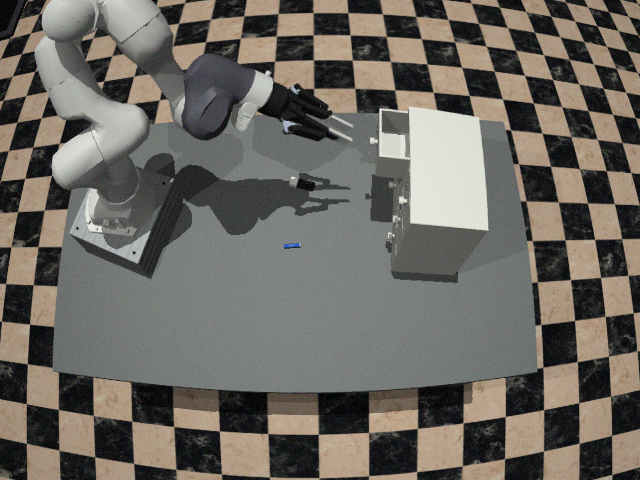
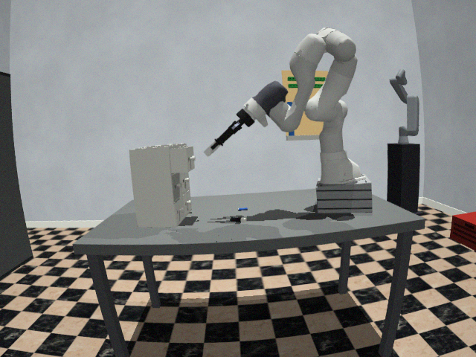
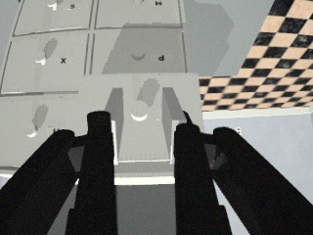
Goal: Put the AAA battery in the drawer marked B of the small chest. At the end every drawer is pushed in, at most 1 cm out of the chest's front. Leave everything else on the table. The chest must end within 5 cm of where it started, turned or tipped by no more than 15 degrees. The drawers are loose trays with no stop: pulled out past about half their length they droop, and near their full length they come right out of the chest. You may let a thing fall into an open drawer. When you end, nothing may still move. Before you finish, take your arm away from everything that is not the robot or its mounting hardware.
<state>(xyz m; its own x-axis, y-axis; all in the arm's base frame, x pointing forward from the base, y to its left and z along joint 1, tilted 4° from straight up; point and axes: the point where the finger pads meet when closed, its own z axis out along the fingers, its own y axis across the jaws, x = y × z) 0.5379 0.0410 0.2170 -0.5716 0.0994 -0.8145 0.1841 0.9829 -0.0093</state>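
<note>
The blue AAA battery lies 130 mm behind my hand, 150 mm to the right of it and 300 mm below it. The rest, counted from my hand: black-and-white block (90 mm behind, 20 mm to the left, 300 mm below); then drawer (170 mm ahead, 30 mm to the right, 60 mm below).
</note>
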